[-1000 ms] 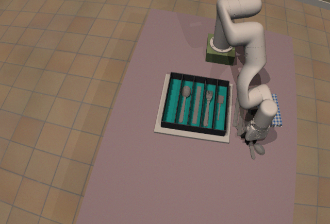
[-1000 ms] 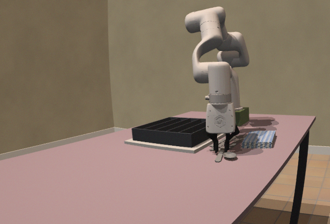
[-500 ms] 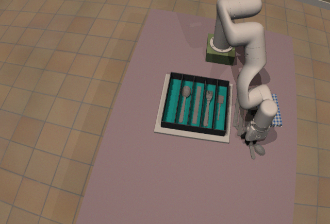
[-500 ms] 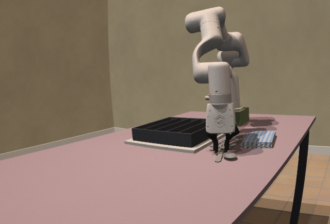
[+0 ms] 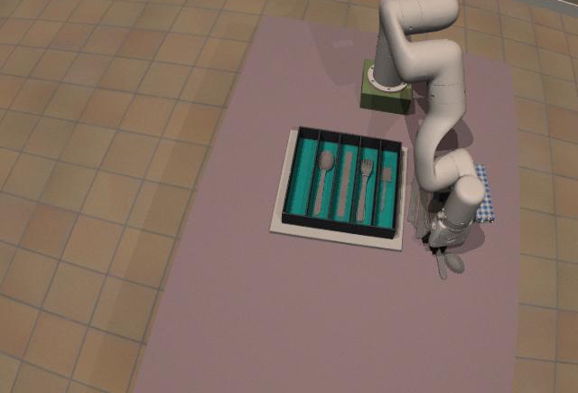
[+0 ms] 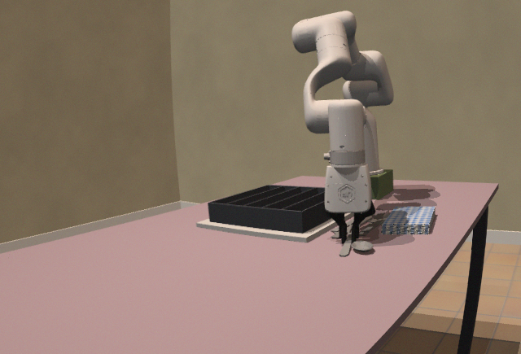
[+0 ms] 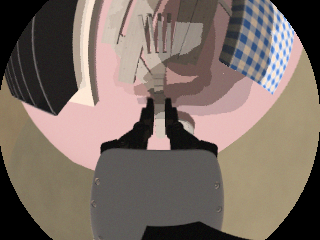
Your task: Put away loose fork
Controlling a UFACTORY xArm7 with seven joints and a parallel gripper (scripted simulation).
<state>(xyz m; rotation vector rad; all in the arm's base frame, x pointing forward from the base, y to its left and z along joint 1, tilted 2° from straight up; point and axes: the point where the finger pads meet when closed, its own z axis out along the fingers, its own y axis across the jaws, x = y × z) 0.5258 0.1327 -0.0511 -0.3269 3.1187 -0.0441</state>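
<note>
Now: the tray 26 cm to the right of my hand, 17 cm behind it and 3 cm above it. Also, from my hand: blue checked napkin: 18 cm behind, 11 cm to the left, 1 cm below.
</note>
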